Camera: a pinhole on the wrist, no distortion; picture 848 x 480 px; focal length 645.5 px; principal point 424.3 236.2 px. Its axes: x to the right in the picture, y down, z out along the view. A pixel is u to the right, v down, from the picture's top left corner.
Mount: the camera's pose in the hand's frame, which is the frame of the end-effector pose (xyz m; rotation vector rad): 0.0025 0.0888 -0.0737 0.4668 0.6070 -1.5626
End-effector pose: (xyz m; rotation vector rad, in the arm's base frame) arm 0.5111 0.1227 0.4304 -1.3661 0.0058 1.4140
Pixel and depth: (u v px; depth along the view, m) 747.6 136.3 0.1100
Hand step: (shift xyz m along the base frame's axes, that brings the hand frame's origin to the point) 0.0265 -0.0130 0.0160
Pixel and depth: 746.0 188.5 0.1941
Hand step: 0.0579 0.0477 0.0803
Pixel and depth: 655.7 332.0 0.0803
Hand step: 0.0157 -0.0146 -0.0319
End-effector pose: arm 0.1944 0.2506 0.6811 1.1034 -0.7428 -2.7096
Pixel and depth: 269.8 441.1 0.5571
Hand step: -0.4408 0.2448 0.0399
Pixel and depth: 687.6 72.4 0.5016
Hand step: -0.0300 0.4444 0.0052
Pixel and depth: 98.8 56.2 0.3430
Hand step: -0.1713 0.1307 0.2296
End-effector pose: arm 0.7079 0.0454 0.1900 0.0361 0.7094 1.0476
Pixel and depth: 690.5 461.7 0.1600
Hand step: 0.0709 0.0173 -0.0527
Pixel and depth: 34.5 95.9 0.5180
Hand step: 0.2730 0.1223 0.4455
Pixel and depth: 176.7 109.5 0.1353
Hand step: -0.0015 0.0339 0.0730
